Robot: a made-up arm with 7 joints. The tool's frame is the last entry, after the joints. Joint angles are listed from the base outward.
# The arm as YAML. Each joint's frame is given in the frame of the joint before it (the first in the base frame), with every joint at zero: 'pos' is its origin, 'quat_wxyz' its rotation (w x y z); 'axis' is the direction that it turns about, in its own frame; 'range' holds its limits. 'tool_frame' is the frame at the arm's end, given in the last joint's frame.
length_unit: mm
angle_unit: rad
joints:
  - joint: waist
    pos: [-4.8, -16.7, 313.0]
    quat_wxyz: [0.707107, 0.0, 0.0, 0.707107]
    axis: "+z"
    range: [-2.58, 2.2]
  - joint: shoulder
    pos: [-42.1, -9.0, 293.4]
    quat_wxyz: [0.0, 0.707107, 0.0, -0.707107]
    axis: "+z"
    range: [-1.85, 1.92]
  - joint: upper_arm
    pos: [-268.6, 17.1, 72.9]
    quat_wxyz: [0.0, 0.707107, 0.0, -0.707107]
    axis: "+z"
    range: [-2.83, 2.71]
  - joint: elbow
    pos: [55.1, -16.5, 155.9]
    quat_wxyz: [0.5, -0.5, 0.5, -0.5]
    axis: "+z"
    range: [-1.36, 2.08]
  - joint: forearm
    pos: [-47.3, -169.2, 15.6]
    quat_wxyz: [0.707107, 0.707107, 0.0, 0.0]
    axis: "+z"
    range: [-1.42, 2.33]
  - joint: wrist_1
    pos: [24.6, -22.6, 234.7]
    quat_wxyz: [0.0, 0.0, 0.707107, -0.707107]
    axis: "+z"
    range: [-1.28, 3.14]
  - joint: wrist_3
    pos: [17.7, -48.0, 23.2]
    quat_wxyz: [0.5, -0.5, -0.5, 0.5]
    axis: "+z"
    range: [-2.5, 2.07]
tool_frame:
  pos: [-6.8, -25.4, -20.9]
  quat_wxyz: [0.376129, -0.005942, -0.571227, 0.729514]
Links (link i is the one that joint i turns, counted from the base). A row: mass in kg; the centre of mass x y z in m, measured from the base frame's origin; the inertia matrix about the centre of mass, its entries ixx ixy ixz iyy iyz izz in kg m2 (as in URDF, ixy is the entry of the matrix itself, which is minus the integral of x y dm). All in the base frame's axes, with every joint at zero. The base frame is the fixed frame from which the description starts. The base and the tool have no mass.
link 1: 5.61; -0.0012 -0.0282 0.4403; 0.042 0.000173 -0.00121 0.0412 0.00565 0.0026
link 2: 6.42; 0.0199 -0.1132 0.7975; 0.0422 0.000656 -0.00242 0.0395 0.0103 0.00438
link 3: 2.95; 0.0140 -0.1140 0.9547; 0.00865 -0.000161 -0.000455 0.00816 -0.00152 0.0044
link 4: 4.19; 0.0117 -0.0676 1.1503; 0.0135 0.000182 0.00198 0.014 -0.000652 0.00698
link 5: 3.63; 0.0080 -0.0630 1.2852; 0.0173 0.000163 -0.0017 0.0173 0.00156 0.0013
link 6: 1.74; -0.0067 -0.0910 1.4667; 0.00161 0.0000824 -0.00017 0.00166 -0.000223 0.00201
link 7: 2.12; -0.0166 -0.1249 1.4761; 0.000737 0 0 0.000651 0 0.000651
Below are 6 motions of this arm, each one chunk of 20 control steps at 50 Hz.
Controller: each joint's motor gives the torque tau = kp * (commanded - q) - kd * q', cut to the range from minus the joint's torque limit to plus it. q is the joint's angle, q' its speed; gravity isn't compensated. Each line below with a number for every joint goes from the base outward.
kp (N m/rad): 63 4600 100 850 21 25 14
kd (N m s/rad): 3.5 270 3.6 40 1 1.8 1.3
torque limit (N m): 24 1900 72 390 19 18 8.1
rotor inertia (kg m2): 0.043 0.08 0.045 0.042 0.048 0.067 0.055
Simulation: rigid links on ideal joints. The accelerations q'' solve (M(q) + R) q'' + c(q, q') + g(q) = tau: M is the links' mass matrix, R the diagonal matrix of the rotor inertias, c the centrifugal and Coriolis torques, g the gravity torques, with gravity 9.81 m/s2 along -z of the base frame. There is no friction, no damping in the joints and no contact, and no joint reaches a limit. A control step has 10 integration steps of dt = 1/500 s. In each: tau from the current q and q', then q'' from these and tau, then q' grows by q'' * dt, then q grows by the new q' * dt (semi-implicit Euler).
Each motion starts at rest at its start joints. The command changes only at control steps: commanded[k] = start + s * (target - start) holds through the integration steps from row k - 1 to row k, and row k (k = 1, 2, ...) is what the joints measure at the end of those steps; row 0 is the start. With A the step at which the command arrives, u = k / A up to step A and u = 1 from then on. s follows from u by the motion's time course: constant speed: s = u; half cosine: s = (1 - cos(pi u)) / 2; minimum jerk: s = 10 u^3 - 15 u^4 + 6 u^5; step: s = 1 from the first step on.
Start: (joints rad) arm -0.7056 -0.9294 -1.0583 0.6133 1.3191 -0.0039 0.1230
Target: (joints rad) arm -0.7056 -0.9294 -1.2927 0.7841 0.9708 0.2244 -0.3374
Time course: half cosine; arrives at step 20
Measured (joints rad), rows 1 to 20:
1: -0.7056 -0.9314 -1.0571 0.6150 1.3182 -0.0027 0.1232
2: -0.7061 -0.9347 -1.0491 0.6204 1.3172 -0.0013 0.1230
3: -0.7074 -0.9380 -1.0351 0.6279 1.3181 -0.0012 0.1214
4: -0.7087 -0.9411 -1.0192 0.6367 1.3216 -0.0026 0.1177
5: -0.7093 -0.9439 -1.0053 0.6467 1.3270 -0.0049 0.1109
6: -0.7086 -0.9462 -0.9963 0.6575 1.3324 -0.0073 0.1007
7: -0.7063 -0.9481 -0.9933 0.6691 1.3355 -0.0086 0.0868
8: -0.7023 -0.9495 -0.9965 0.6811 1.3339 -0.0077 0.0689
9: -0.6969 -0.9504 -1.0050 0.6934 1.3261 -0.0038 0.0473
10: -0.6904 -0.9510 -1.0177 0.7058 1.3114 0.0034 0.0223
11: -0.6832 -0.9513 -1.0333 0.7182 1.2901 0.0140 -0.0056
12: -0.6756 -0.9513 -1.0506 0.7304 1.2632 0.0277 -0.0359
13: -0.6682 -0.9512 -1.0686 0.7422 1.2322 0.0440 -0.0678
14: -0.6611 -0.9509 -1.0865 0.7535 1.1990 0.0620 -0.1006
15: -0.6547 -0.9506 -1.1035 0.7640 1.1655 0.0811 -0.1335
16: -0.6493 -0.9502 -1.1192 0.7735 1.1332 0.1005 -0.1658
17: -0.6451 -0.9497 -1.1331 0.7818 1.1037 0.1194 -0.1965
18: -0.6421 -0.9493 -1.1449 0.7887 1.0780 0.1372 -0.2250
19: -0.6405 -0.9489 -1.1543 0.7941 1.0570 0.1531 -0.2506
20: -0.6403 -0.9486 -1.1611 0.7978 1.0411 0.1667 -0.2727

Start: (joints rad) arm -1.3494 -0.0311 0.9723 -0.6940 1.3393 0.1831 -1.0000
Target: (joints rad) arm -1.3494 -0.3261 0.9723 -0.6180 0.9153 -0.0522 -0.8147
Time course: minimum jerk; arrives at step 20
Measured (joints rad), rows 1 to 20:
1: -1.3479 -0.0312 0.9698 -0.6976 1.3397 0.1856 -0.9992
2: -1.3466 -0.0314 0.9674 -0.7039 1.3397 0.1916 -0.9978
3: -1.3496 -0.0326 0.9681 -0.7101 1.3381 0.1992 -0.9963
4: -1.3579 -0.0358 0.9718 -0.7151 1.3338 0.2065 -0.9949
5: -1.3716 -0.0415 0.9768 -0.7184 1.3256 0.2120 -0.9933
6: -1.3898 -0.0505 0.9809 -0.7198 1.3129 0.2143 -0.9910
7: -1.4115 -0.0628 0.9824 -0.7190 1.2949 0.2127 -0.9876
8: -1.4356 -0.0786 0.9799 -0.7160 1.2716 0.2068 -0.9826
9: -1.4608 -0.0974 0.9730 -0.7110 1.2431 0.1964 -0.9756
10: -1.4858 -0.1188 0.9619 -0.7042 1.2104 0.1817 -0.9665
11: -1.5089 -0.1421 0.9474 -0.6960 1.1745 0.1631 -0.9552
12: -1.5284 -0.1664 0.9310 -0.6870 1.1368 0.1412 -0.9421
13: -1.5427 -0.1908 0.9148 -0.6778 1.0987 0.1169 -0.9274
14: -1.5500 -0.2146 0.9012 -0.6688 1.0615 0.0913 -0.9118
15: -1.5490 -0.2369 0.8929 -0.6605 1.0262 0.0658 -0.8958
16: -1.5390 -0.2571 0.8920 -0.6533 0.9934 0.0417 -0.8800
17: -1.5201 -0.2746 0.9000 -0.6472 0.9635 0.0206 -0.8649
18: -1.4931 -0.2891 0.9174 -0.6427 0.9367 0.0039 -0.8510
19: -1.4599 -0.3006 0.9432 -0.6396 0.9127 -0.0075 -0.8386
20: -1.4228 -0.3095 0.9752 -0.6380 0.8916 -0.0132 -0.8279

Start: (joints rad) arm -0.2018 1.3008 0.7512 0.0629 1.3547 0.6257 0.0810
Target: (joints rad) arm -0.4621 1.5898 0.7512 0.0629 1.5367 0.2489 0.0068
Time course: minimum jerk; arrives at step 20
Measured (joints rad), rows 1 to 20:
1: -0.2020 1.3031 0.7530 0.0620 1.3549 0.6269 0.0812
2: -0.2033 1.3071 0.7621 0.0579 1.3563 0.6292 0.0821
3: -0.2049 1.3125 0.7750 0.0532 1.3603 0.6308 0.0838
4: -0.2061 1.3194 0.7868 0.0494 1.3676 0.6306 0.0859
5: -0.2066 1.3280 0.7942 0.0471 1.3777 0.6274 0.0878
6: -0.2065 1.3388 0.7966 0.0463 1.3896 0.6206 0.0892
7: -0.2060 1.3520 0.7949 0.0466 1.4020 0.6097 0.0895
8: -0.2055 1.3679 0.7911 0.0474 1.4141 0.5943 0.0884
9: -0.2054 1.3865 0.7872 0.0482 1.4256 0.5742 0.0859
10: -0.2059 1.4076 0.7849 0.0484 1.4368 0.5496 0.0820
11: -0.2072 1.4308 0.7853 0.0477 1.4485 0.5207 0.0770
12: -0.2096 1.4554 0.7889 0.0459 1.4617 0.4881 0.0712
13: -0.2131 1.4806 0.7955 0.0431 1.4774 0.4527 0.0649
14: -0.2177 1.5055 0.8047 0.0395 1.4963 0.4154 0.0585
15: -0.2233 1.5292 0.8154 0.0353 1.5187 0.3774 0.0524
16: -0.2298 1.5507 0.8266 0.0310 1.5445 0.3399 0.0469
17: -0.2371 1.5694 0.8370 0.0269 1.5730 0.3042 0.0420
18: -0.2450 1.5847 0.8458 0.0234 1.6028 0.2714 0.0378
19: -0.2534 1.5964 0.8521 0.0209 1.6320 0.2425 0.0345
20: -0.2620 1.6047 0.8552 0.0196 1.6582 0.2185 0.0317

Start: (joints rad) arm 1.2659 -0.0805 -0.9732 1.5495 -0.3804 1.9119 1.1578
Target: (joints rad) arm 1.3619 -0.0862 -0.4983 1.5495 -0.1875 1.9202 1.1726
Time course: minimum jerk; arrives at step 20
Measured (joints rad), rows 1 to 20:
1: 1.2644 -0.0813 -0.9715 1.5539 -0.3795 1.9127 1.1578
2: 1.2613 -0.0827 -0.9678 1.5619 -0.3727 1.9164 1.1584
3: 1.2575 -0.0843 -0.9627 1.5697 -0.3584 1.9229 1.1596
4: 1.2528 -0.0856 -0.9557 1.5757 -0.3382 1.9314 1.1612
5: 1.2470 -0.0866 -0.9460 1.5798 -0.3150 1.9405 1.1630
6: 1.2395 -0.0874 -0.9325 1.5821 -0.2916 1.9493 1.1647
7: 1.2300 -0.0879 -0.9146 1.5833 -0.2699 1.9568 1.1661
8: 1.2186 -0.0884 -0.8921 1.5838 -0.2508 1.9629 1.1671
9: 1.2057 -0.0888 -0.8650 1.5838 -0.2342 1.9674 1.1678
10: 1.1920 -0.0891 -0.8340 1.5837 -0.2196 1.9705 1.1682
11: 1.1785 -0.0895 -0.8001 1.5836 -0.2062 1.9724 1.1683
12: 1.1660 -0.0898 -0.7645 1.5835 -0.1934 1.9735 1.1684
13: 1.1557 -0.0902 -0.7284 1.5834 -0.1807 1.9740 1.1684
14: 1.1485 -0.0906 -0.6930 1.5834 -0.1678 1.9743 1.1684
15: 1.1453 -0.0909 -0.6595 1.5834 -0.1549 1.9745 1.1685
16: 1.1467 -0.0913 -0.6289 1.5835 -0.1423 1.9746 1.1687
17: 1.1530 -0.0917 -0.6020 1.5836 -0.1307 1.9748 1.1690
18: 1.1645 -0.0921 -0.5791 1.5836 -0.1205 1.9750 1.1695
19: 1.1808 -0.0925 -0.5605 1.5837 -0.1123 1.9751 1.1701
20: 1.2014 -0.0929 -0.5457 1.5837 -0.1063 1.9751 1.1708

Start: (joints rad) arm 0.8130 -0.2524 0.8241 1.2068 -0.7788 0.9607 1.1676
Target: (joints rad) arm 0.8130 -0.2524 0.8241 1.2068 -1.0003 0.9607 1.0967
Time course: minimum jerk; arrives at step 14
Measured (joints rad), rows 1 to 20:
1: 0.8116 -0.2531 0.8253 1.2112 -0.7782 0.9621 1.1678
2: 0.8113 -0.2541 0.8238 1.2186 -0.7743 0.9655 1.1688
3: 0.8137 -0.2553 0.8177 1.2255 -0.7674 0.9697 1.1706
4: 0.8186 -0.2565 0.8076 1.2308 -0.7598 0.9737 1.1725
5: 0.8248 -0.2577 0.7949 1.2348 -0.7546 0.9768 1.1737
6: 0.8310 -0.2588 0.7814 1.2376 -0.7546 0.9786 1.1738
7: 0.8364 -0.2599 0.7683 1.2397 -0.7614 0.9793 1.1723
8: 0.8402 -0.2609 0.7567 1.2412 -0.7755 0.9788 1.1692
9: 0.8422 -0.2616 0.7473 1.2423 -0.7963 0.9776 1.1647
10: 0.8421 -0.2623 0.7406 1.2429 -0.8223 0.9760 1.1590
11: 0.8400 -0.2627 0.7365 1.2431 -0.8512 0.9742 1.1525
12: 0.8362 -0.2629 0.7349 1.2430 -0.8803 0.9725 1.1458
13: 0.8311 -0.2629 0.7357 1.2425 -0.9072 0.9711 1.1394
14: 0.8251 -0.2628 0.7382 1.2419 -0.9297 0.9702 1.1336
15: 0.8186 -0.2625 0.7421 1.2411 -0.9468 0.9698 1.1286
16: 0.8120 -0.2622 0.7467 1.2403 -0.9583 0.9699 1.1246
17: 0.8058 -0.2618 0.7514 1.2395 -0.9647 0.9704 1.1215
18: 0.8002 -0.2614 0.7559 1.2389 -0.9669 0.9714 1.1192
19: 0.7955 -0.2611 0.7596 1.2383 -0.9660 0.9726 1.1176
20: 0.7918 -0.2608 0.7625 1.2379 -0.9632 0.9739 1.1166

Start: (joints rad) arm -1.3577 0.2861 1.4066 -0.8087 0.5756 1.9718 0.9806
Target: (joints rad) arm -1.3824 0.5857 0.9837 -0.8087 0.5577 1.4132 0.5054
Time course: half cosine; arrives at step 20
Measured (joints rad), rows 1 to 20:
1: -1.3560 0.2872 1.4037 -0.8120 0.5753 1.9724 0.9802
2: -1.3497 0.2903 1.3939 -0.8172 0.5737 1.9718 0.9795
3: -1.3395 0.2952 1.3792 -0.8218 0.5707 1.9683 0.9779
4: -1.3265 0.3023 1.3623 -0.8253 0.5667 1.9608 0.9746
5: -1.3119 0.3117 1.3450 -0.8275 0.5623 1.9488 0.9688
6: -1.2963 0.3234 1.3274 -0.8287 0.5577 1.9320 0.9595
7: -1.2798 0.3375 1.3090 -0.8293 0.5532 1.9103 0.9464
8: -1.2628 0.3538 1.2890 -0.8295 0.5489 1.8837 0.9290
9: -1.2457 0.3720 1.2664 -0.8297 0.5451 1.8525 0.9074
10: -1.2288 0.3919 1.2409 -0.8300 0.5416 1.8172 0.8820
11: -1.2127 0.4130 1.2122 -0.8306 0.5385 1.7784 0.8533
12: -1.1980 0.4350 1.1805 -0.8316 0.5356 1.7367 0.8219
13: -1.1852 0.4573 1.1463 -0.8331 0.5327 1.6932 0.7886
14: -1.1749 0.4794 1.1105 -0.8351 0.5297 1.6488 0.7543
15: -1.1676 0.5009 1.0740 -0.8374 0.5263 1.6045 0.7200
16: -1.1638 0.5211 1.0382 -0.8401 0.5223 1.5614 0.6864
17: -1.1637 0.5397 1.0043 -0.8431 0.5174 1.5206 0.6544
18: -1.1676 0.5560 0.9734 -0.8461 0.5115 1.4833 0.6247
19: -1.1757 0.5696 0.9466 -0.8490 0.5048 1.4505 0.5981
20: -1.1882 0.5803 0.9249 -0.8516 0.4975 1.4230 0.5751

